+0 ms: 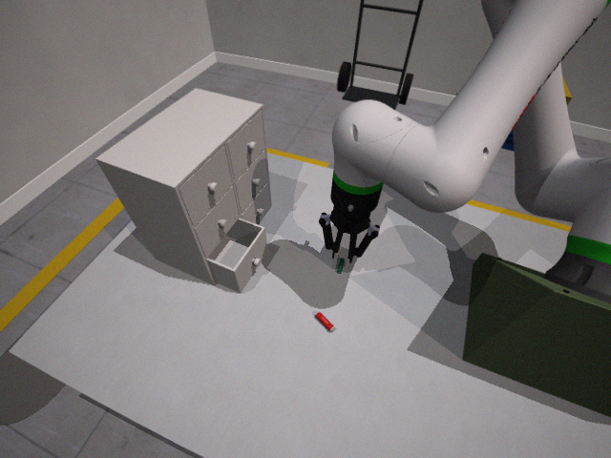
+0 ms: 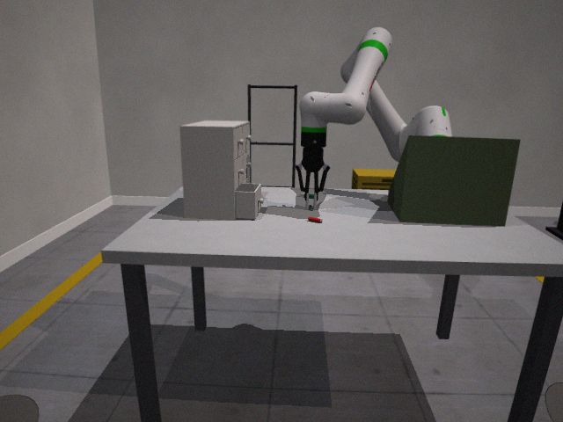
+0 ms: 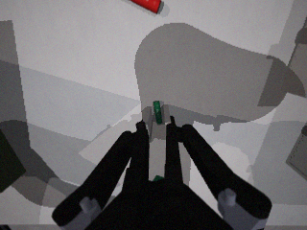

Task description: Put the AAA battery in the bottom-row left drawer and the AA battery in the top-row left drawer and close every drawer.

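The green battery lies 30 mm below my hand. From my hand the other things lie so: green-and-white battery (30 mm ahead, 180 mm to the right, 30 mm below); red battery (20 mm behind, 160 mm to the left, 30 mm below).
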